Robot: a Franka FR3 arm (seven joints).
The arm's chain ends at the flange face. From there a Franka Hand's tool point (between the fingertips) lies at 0.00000 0.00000 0.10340 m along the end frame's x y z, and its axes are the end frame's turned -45 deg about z.
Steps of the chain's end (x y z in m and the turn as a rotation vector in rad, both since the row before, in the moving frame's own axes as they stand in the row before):
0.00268 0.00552 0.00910 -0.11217 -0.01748 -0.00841
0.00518 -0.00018 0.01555 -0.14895 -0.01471 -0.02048
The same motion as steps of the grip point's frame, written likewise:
-0.01144 0.01275 0.00843 -0.06696 -0.09168 -0.00841
-0.00803 0.01344 0.01439 -0.09492 -0.11573 -0.02048

